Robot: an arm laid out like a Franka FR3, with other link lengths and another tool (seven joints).
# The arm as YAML. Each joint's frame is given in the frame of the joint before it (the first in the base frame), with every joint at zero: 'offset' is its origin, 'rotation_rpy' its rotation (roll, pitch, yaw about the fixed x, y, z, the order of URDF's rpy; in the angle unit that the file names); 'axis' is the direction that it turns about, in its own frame. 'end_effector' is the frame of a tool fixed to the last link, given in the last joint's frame.
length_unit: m
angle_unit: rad
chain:
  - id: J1
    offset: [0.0, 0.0, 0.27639]
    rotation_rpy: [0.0, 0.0, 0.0]
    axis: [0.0, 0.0, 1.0]
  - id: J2
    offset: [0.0, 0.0, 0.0]
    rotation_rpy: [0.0, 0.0, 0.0]
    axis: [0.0, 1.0, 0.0]
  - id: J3
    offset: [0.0, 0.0, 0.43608]
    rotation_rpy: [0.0, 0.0, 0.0]
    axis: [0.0, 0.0, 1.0]
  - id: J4
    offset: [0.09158, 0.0, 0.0]
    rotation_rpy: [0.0, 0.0, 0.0]
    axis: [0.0, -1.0, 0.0]
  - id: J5
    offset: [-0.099, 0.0, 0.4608]
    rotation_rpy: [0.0, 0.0, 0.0]
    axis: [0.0, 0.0, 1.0]
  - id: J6
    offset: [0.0, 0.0, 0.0]
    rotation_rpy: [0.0, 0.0, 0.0]
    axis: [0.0, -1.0, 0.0]
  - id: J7
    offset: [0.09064, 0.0, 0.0]
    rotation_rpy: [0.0, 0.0, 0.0]
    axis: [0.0, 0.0, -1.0]
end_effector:
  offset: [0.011, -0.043, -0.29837]
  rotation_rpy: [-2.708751, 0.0, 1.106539]
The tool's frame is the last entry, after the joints.
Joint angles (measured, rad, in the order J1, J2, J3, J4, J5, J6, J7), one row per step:
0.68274, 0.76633, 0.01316, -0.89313, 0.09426, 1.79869, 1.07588
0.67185, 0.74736, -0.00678, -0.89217, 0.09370, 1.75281, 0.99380
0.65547, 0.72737, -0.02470, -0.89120, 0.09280, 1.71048, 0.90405
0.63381, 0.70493, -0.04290, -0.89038, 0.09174, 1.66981, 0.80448
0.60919, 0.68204, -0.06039, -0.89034, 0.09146, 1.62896, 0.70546
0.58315, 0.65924, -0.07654, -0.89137, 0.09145, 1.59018, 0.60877
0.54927, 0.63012, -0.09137, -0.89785, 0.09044, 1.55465, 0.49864
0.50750, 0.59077, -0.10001, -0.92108, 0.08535, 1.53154, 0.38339
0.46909, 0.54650, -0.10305, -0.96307, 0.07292, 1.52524, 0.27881
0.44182, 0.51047, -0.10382, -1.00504, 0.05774, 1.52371, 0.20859
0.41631, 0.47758, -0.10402, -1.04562, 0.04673, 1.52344, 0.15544
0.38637, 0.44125, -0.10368, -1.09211, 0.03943, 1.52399, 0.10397
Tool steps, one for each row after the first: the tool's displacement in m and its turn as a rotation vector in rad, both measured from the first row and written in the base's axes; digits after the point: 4 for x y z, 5 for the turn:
0.0074, -0.0268, 0.0139, -0.03024, -0.00125, 0.06011
0.0171, -0.0561, 0.0292, -0.05585, -0.00366, 0.12298
0.0290, -0.0895, 0.0469, -0.07859, -0.00787, 0.18941
0.0399, -0.1248, 0.0646, -0.09894, -0.00805, 0.25246
0.0493, -0.1602, 0.0815, -0.11603, -0.00578, 0.31230
0.0596, -0.2016, 0.1012, -0.12988, -0.00618, 0.37770
0.0690, -0.2474, 0.1212, -0.14030, -0.01028, 0.44309
0.0744, -0.2895, 0.1361, -0.15278, -0.01545, 0.50351
0.0750, -0.3213, 0.1440, -0.16685, -0.01343, 0.54294
0.0734, -0.3497, 0.1495, -0.17590, -0.00816, 0.56829
0.0697, -0.3804, 0.1541, -0.17990, 0.00002, 0.58842

